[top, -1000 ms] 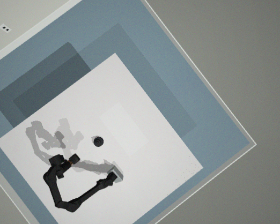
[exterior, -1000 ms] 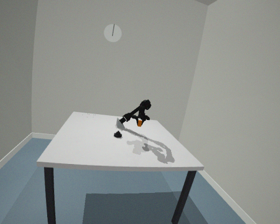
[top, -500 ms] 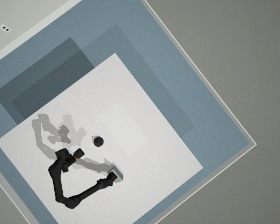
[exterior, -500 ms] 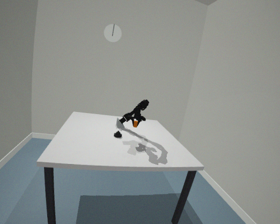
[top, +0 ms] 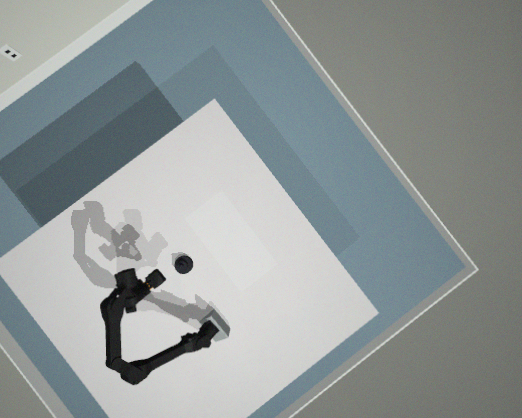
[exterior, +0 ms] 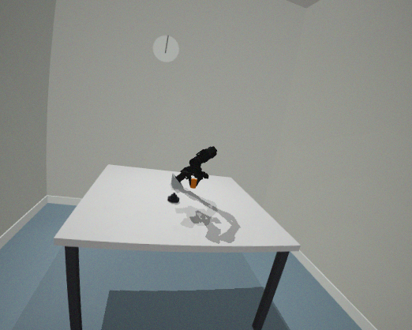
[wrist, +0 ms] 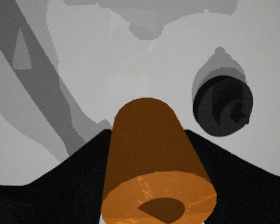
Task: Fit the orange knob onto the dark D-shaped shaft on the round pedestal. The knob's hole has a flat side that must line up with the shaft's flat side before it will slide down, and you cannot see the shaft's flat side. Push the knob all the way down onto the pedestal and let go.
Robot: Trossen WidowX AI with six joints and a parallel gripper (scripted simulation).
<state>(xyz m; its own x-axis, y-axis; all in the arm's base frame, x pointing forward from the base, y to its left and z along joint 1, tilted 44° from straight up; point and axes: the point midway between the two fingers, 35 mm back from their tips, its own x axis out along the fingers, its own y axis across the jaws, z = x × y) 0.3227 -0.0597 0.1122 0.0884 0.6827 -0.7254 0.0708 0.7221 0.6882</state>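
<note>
The pedestal is 120 mm to the right of my gripper tip, 100 mm below it and 30 mm behind it. The rest, counted from my gripper tip: orange knob: 20 mm above.
</note>
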